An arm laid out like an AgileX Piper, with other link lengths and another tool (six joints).
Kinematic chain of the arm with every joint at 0, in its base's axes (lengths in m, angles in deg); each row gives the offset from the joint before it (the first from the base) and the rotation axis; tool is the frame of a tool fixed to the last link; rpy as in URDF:
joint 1: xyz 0 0 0.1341 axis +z
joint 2: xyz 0 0 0 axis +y
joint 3: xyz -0.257 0 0.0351 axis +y
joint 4: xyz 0.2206 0 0.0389 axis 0.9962 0 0.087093
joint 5: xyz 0 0 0 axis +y
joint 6: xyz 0.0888 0 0.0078 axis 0.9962 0 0.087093
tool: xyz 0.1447 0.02 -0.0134 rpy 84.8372 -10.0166 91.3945
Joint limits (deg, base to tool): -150..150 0..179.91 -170..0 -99.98..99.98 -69.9..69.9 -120..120
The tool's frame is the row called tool.
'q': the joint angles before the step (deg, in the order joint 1, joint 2, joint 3, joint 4, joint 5, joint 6). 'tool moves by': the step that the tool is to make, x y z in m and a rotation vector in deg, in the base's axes. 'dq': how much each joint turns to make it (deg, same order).
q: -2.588, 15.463, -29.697, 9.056, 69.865, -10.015
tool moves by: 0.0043, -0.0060, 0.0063, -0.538, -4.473, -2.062
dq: -0.036, -3.707, 0.322, -1.642, -1.351, 1.707
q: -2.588, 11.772, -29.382, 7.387, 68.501, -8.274
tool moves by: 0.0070, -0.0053, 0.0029, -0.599, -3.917, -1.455
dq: -0.051, -2.623, 1.337, -1.280, -2.768, 0.873
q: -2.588, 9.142, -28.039, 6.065, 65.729, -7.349
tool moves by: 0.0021, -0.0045, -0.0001, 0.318, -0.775, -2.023
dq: -0.002, -0.714, 0.505, -1.385, -0.736, 2.123
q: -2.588, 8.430, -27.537, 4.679, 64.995, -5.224
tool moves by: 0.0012, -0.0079, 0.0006, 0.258, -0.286, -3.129
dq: 0.028, -0.315, 0.003, -2.448, -0.142, 3.297
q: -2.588, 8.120, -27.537, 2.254, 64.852, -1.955
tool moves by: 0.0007, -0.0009, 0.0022, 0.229, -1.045, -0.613
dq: -0.041, -0.827, 0.008, -0.286, -0.238, 0.694
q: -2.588, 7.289, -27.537, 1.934, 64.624, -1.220
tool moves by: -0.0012, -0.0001, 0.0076, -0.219, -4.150, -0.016
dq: 0.016, -4.143, 0.002, -0.049, -0.015, 0.014
